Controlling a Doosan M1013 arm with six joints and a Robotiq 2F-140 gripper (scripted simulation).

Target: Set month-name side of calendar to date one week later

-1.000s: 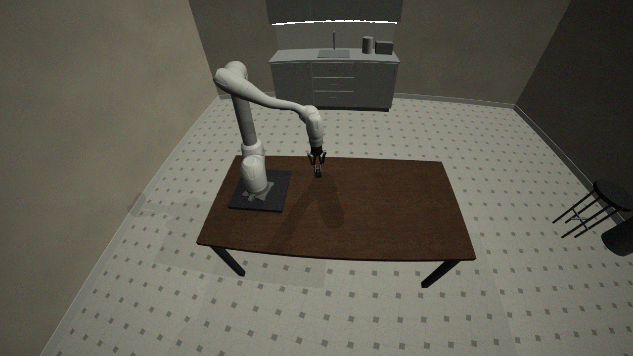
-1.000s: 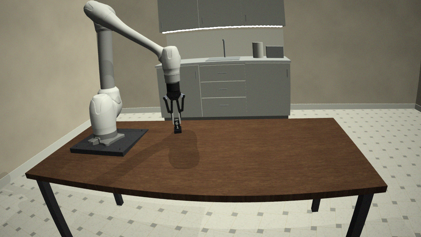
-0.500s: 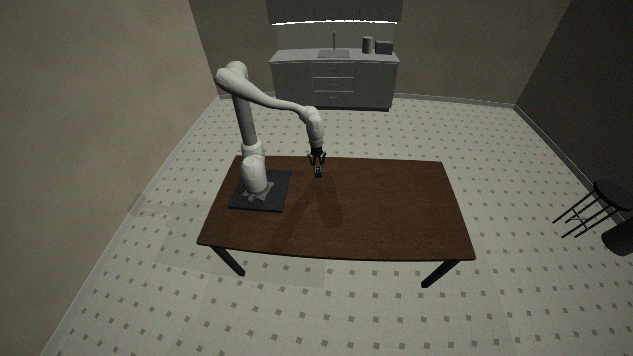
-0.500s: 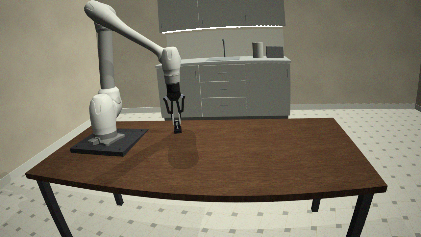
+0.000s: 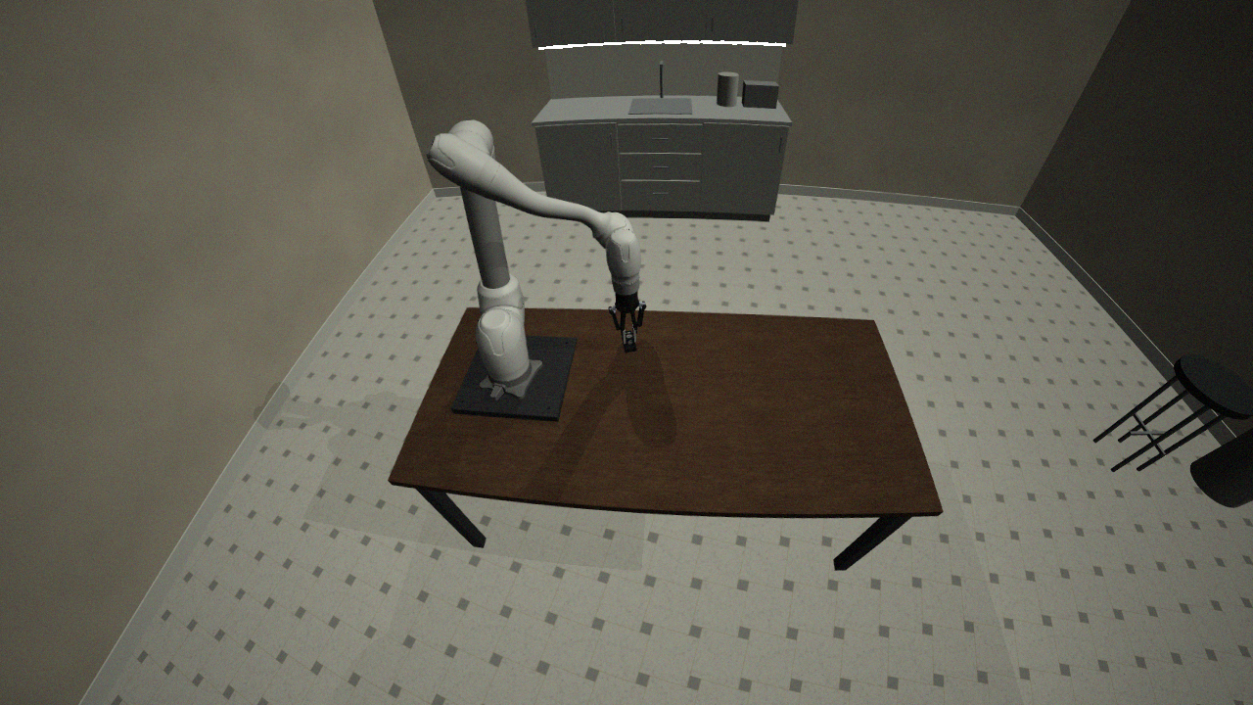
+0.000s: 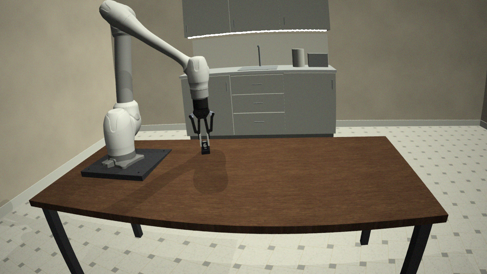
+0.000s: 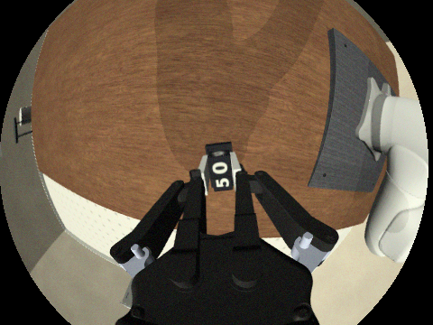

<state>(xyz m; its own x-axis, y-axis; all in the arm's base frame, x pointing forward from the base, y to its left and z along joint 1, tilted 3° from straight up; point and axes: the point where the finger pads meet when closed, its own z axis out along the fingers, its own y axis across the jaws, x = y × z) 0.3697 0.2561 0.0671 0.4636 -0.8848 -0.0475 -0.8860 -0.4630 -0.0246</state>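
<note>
My hand is 6 cm above the dark tray, 2 cm to the right of it and 1 cm past it.
</note>
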